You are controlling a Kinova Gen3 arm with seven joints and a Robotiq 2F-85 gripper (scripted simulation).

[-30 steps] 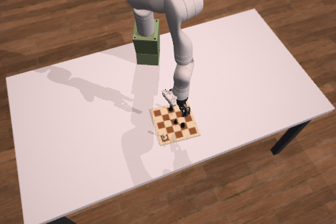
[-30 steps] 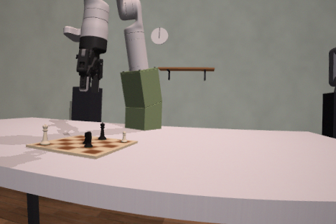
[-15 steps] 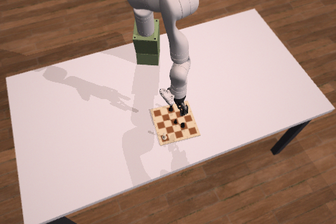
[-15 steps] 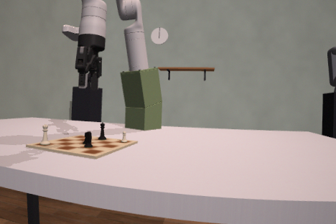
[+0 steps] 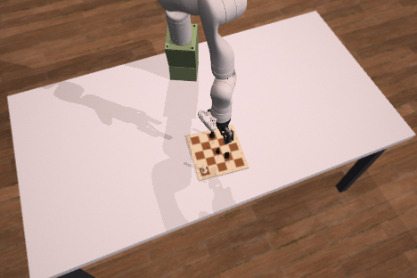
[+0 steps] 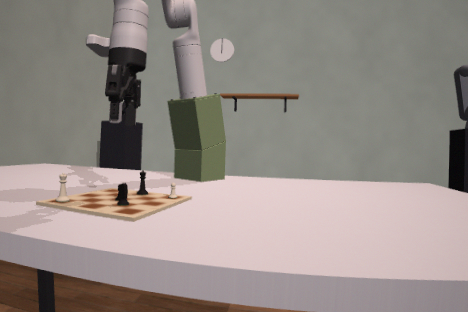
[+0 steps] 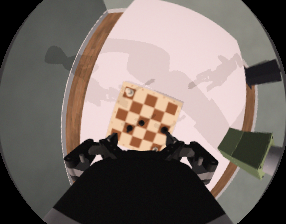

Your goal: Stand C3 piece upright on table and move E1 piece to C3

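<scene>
Now: hand 14 cm above the black pawn. The rest, counted from my hand: white pawn (8 cm behind, 8 cm to the left, 14 cm below); black piece (8 cm behind, 13 cm below); chessboard (16 cm below).
</scene>
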